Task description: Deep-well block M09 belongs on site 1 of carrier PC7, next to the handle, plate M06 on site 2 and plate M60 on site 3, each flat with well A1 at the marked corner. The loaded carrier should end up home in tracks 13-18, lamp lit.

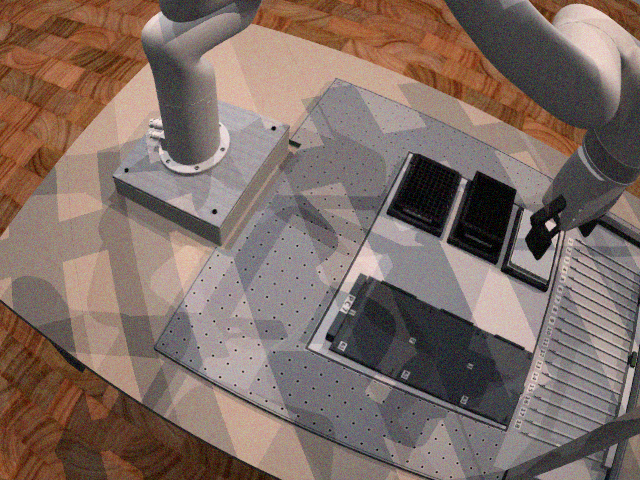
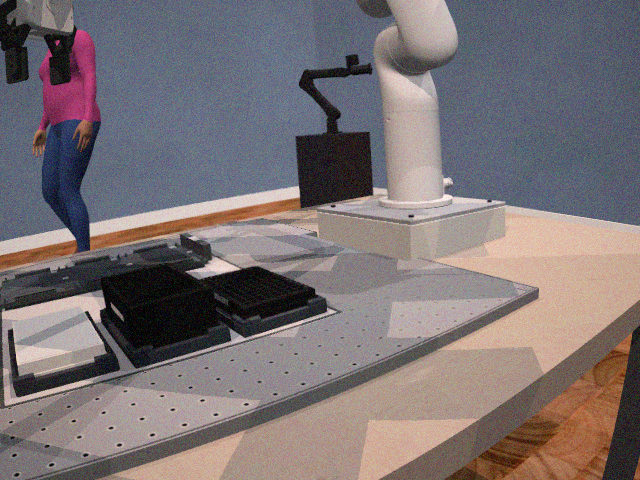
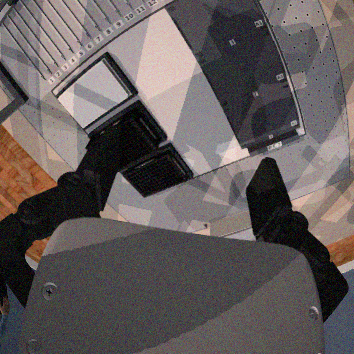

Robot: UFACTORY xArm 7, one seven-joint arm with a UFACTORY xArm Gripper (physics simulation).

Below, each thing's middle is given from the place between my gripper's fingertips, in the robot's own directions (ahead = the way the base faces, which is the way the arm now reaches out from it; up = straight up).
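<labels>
Dark carrier (image 2: 39,286): my hand 7 cm past it, 6 cm to the left of it, 27 cm above it.
</labels>
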